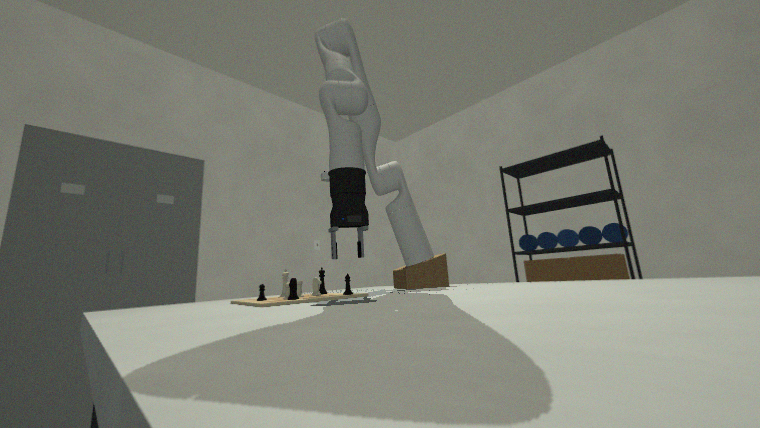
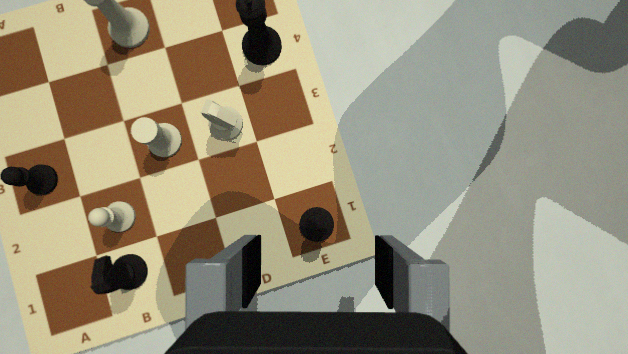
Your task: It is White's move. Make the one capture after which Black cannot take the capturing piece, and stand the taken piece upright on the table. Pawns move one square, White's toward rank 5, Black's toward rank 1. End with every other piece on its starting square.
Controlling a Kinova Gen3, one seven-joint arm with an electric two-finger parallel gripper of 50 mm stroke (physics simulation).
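Places are measured from the arm's base along level axes (x right, y back, z down), in centimetres.
Pixels of known places: gripper, fingertip midpoint: [image 1: 348,258] [image 2: 317,259]; arm's base, link origin: [image 1: 420,261].
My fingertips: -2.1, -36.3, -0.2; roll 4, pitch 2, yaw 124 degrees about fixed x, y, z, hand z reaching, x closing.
Note:
Ahead of a thing's pixels: the offset from my fingertips to its top centre, as dx, dy, dz. Level surfaces: height alone.
My gripper [image 1: 347,257] [image 2: 317,259] is open and empty, above the board's E1 edge. The chessboard {+10.9, -4.3, +7.5} [image 1: 248,302] [image 2: 292,162] lies on the table. White's king {+18.2, -2.1, +1.1} [image 1: 285,283] [image 2: 128,28] stands on C5, rook {+10.8, -4.1, +4.2} [image 1: 299,288] [image 2: 164,139] on C3, knight {+9.5, -0.3, +3.5} [image 1: 315,287] [image 2: 226,122] on D3, pawn {+8.3, -9.0, +4.3} [image 2: 121,216] on B2. Black's king {+12.5, +4.4, +1.1} [image 1: 321,281] [image 2: 261,45] stands on E4, pawn {+12.9, -11.7, +4.3} [image 1: 261,292] [image 2: 42,179] on A3, knight {+5.2, -10.2, +3.5} [image 1: 292,289] [image 2: 131,271] on B1. A black bishop-like piece {+1.1, +0.8, +3.1} [image 1: 347,284] [image 2: 316,224] stands upright on E1; its exact type is unclear.
The white table {dz +8.1} [image 1: 611,361] [image 2: 395,130] extends around the board, with arm shadows across it. The arm's wooden base block [image 1: 425,273] stands behind and right of the board. A black shelf rack [image 1: 563,203] with blue balls and a grey cabinet [image 1: 117,228] stand beyond the table.

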